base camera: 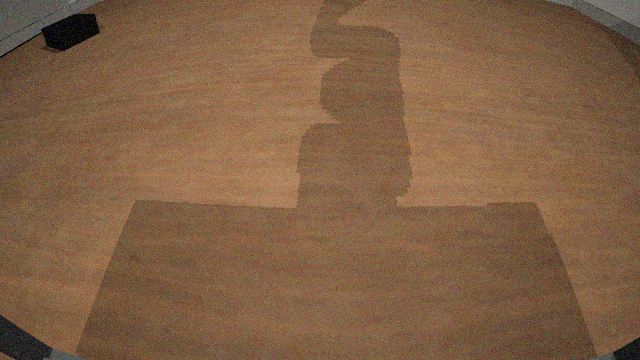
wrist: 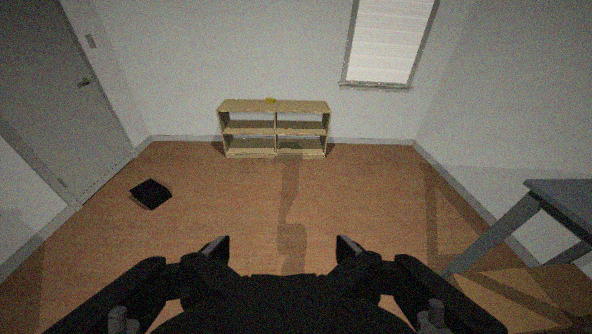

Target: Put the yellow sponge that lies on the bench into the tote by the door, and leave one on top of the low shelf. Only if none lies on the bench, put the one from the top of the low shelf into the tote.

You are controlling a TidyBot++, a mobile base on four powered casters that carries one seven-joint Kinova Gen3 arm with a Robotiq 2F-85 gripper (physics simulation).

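Frame: origin at the arm's base, x left, y back, z up, level; centimetres.
Seen in the pictures: gripper, fingertip midpoint: (wrist: 283,247).
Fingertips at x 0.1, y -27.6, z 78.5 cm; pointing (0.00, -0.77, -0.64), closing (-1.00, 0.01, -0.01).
A point is followed by its place in that frame.
A small yellow sponge (wrist: 270,100) {x 14.8, y -232.6, z 24.8 cm} lies on top of the low wooden shelf (wrist: 303,106) {x -22.2, y -224.6, z 21.4 cm} against the far wall in the wrist view. The black tote (wrist: 150,193) {x 130.0, y -150.4, z -39.3 cm} (base camera: 71,32) {x 113.9, y -134.9, z -33.2 cm} stands on the floor near the door (wrist: 92,100) {x 184.3, y -200.7, z 35.4 cm}, left of the shelf. A grey-blue table (wrist: 565,189) {x -106.2, y -58.8, z 51.8 cm}, which may be the bench, shows in part at the right edge of the wrist view; no sponge shows on the visible part of its top. My gripper (wrist: 283,247) {x 0.1, y -27.6, z 78.5 cm} is open and empty, well short of the shelf and the tote.
A window (wrist: 385,42) {x -109.2, y -248.8, z 86.3 cm} is in the far wall, right of the shelf. A table leg (wrist: 492,235) {x -97.4, y -59.8, z 21.3 cm} stands on the floor at the right. The shadow of the arm (base camera: 357,155) falls on the floor ahead of the base. Walls with baseboards close the room on both sides.
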